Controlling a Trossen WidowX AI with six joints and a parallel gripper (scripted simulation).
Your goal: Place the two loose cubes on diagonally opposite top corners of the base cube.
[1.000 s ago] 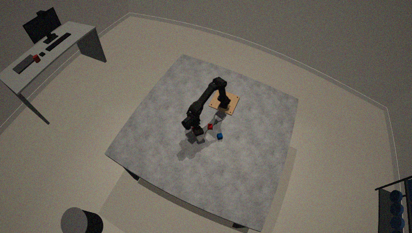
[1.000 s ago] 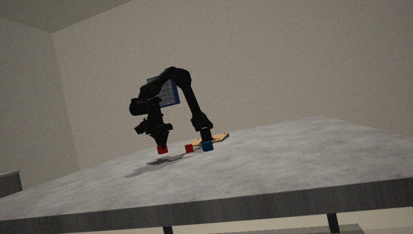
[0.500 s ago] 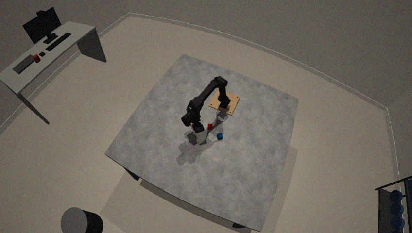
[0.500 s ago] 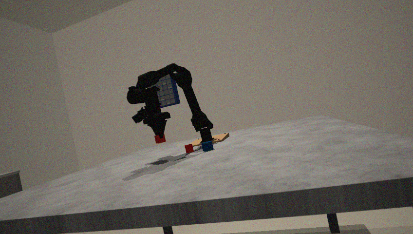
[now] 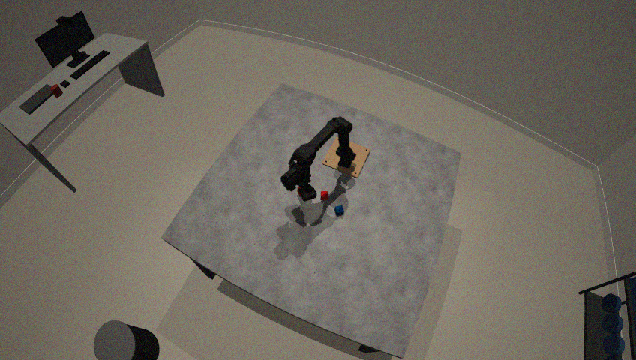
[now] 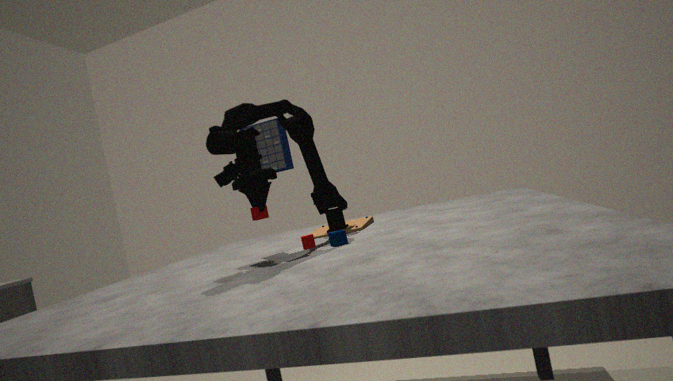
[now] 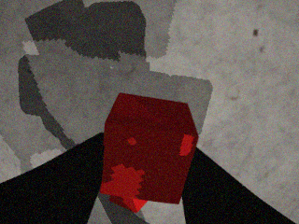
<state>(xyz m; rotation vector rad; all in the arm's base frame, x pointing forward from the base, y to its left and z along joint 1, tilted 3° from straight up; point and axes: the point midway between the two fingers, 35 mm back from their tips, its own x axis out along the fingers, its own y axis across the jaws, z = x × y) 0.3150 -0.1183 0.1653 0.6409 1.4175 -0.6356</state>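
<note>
The blue base cube is 180 mm to the left of my gripper tip, 110 mm below it and 30 mm behind it.
</note>
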